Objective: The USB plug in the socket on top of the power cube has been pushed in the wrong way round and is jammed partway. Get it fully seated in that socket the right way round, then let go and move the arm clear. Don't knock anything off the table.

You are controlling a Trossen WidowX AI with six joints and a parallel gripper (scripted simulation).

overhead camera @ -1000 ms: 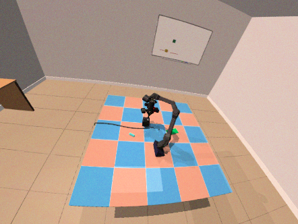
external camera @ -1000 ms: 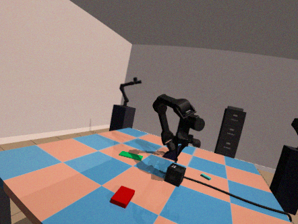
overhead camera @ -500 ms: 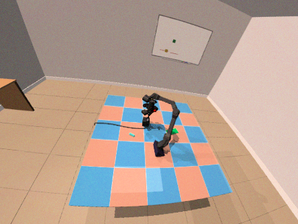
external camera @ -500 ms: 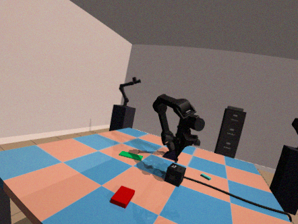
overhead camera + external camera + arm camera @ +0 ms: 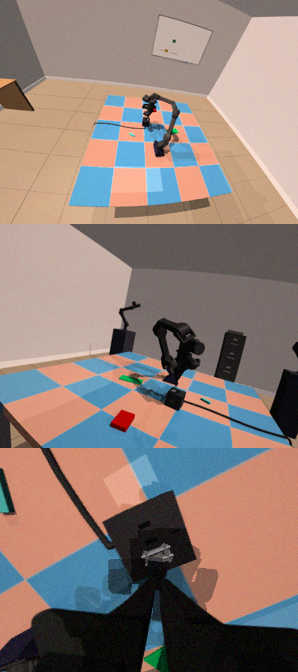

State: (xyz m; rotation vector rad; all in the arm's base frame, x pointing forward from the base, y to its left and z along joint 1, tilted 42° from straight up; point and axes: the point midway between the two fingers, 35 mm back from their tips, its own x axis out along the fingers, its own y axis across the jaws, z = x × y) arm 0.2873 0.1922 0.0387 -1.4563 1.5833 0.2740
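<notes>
Now: the USB plug 2 cm below my gripper tip. The rest, counted from my gripper tip: USB socket (7 cm below); red block (29 cm ahead, 8 cm to the right, 13 cm below); small teal piece (18 cm behind, 15 cm to the left, 13 cm below).
</notes>
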